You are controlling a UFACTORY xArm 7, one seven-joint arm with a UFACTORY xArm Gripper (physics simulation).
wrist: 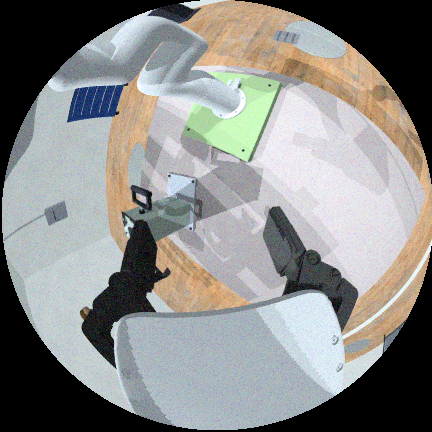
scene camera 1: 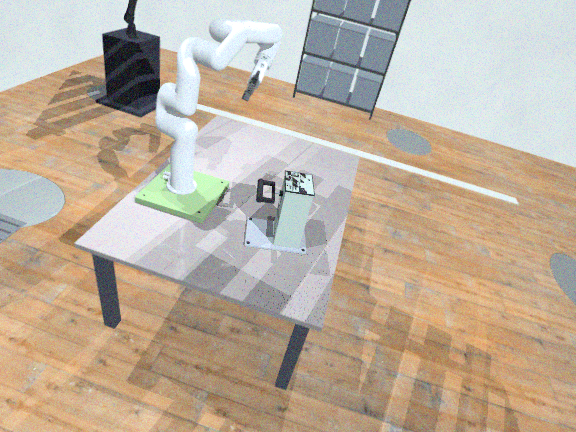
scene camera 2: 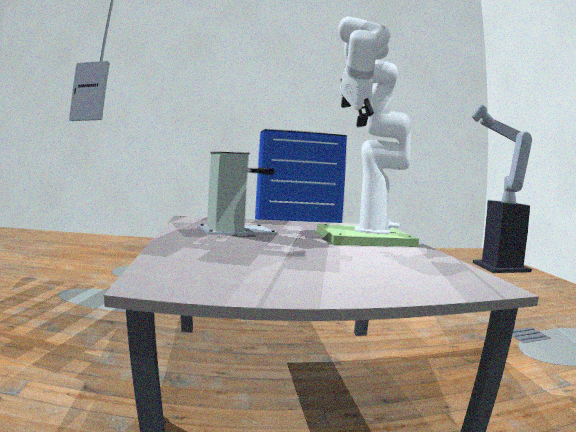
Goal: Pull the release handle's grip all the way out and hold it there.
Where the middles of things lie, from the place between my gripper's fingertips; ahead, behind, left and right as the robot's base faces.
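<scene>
My hand's a long way above the metal plate (scene camera 1: 260, 233), and it's also well to the left of the plate and well short of it.
</scene>
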